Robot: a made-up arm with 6 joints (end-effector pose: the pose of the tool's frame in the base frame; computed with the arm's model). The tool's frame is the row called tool.
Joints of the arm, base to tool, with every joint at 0 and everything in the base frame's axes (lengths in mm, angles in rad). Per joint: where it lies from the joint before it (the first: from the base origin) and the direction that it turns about. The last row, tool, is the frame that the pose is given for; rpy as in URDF.
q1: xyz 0 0 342 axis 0 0 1
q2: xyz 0 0 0 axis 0 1 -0.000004
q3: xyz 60 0 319 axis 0 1 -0.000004
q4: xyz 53 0 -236 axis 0 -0.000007 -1
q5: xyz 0 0 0 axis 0 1 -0.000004
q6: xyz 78 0 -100 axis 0 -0.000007 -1
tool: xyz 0 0 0 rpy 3.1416 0 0
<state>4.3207 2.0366 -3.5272 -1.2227 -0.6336 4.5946</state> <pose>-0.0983 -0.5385 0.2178 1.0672 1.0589 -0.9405</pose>
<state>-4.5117 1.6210 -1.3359 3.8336 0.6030 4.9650</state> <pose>-0.0563 0.2527 -0.0952 -2.6045 0.9343 -0.3070</pose>
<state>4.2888 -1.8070 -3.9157 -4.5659 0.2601 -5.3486</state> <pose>0.1496 0.4513 0.0026 2.0932 2.0767 0.8677</pose>
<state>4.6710 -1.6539 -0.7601 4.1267 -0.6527 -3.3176</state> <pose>0.1077 0.1292 0.5656 1.1279 -1.0500 2.1799</pose>
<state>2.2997 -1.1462 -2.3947 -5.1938 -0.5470 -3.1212</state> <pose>0.3945 -0.2840 0.7449 -1.0516 0.3641 -2.5698</pose>
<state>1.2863 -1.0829 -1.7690 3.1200 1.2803 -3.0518</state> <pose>-0.0795 -0.2663 0.9059 0.9387 0.6179 -1.6183</pose>
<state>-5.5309 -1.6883 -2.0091 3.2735 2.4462 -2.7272</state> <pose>-0.4150 -0.4107 0.4491 2.9244 0.6618 -0.1108</pose>
